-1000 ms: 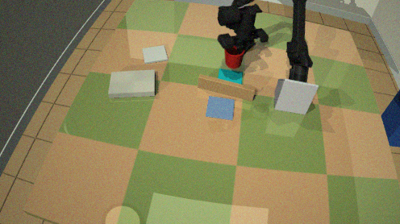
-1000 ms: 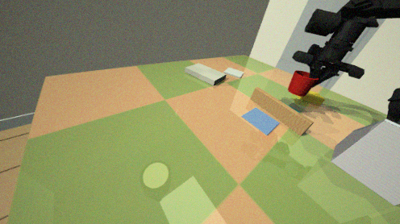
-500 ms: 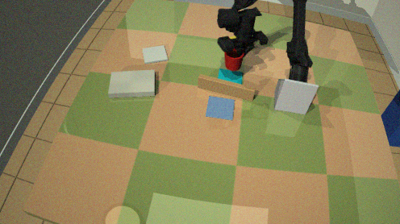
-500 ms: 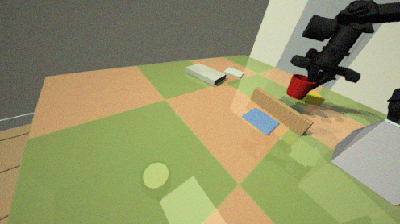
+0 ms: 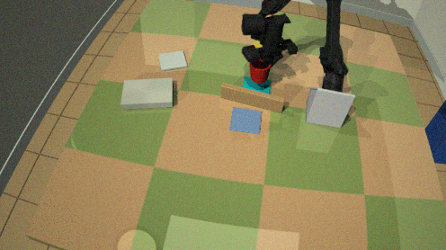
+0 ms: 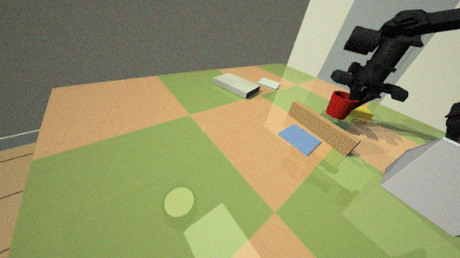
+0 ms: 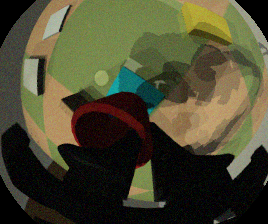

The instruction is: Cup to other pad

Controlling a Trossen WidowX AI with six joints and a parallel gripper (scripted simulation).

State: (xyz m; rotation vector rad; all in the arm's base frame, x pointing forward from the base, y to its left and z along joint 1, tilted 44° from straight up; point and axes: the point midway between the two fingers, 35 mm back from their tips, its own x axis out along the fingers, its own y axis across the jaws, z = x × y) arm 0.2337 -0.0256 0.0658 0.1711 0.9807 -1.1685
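The teal pad lies 3 cm ahead of my gripper tip, 2 cm to the left of it and 9 cm below it. Round my gripper tip: wooden bar: 3 cm ahead, 10 cm to the left, 7 cm below; blue pad: 4 cm ahead, 18 cm to the left, 9 cm below; red cup: 3 cm ahead, 2 cm to the left.
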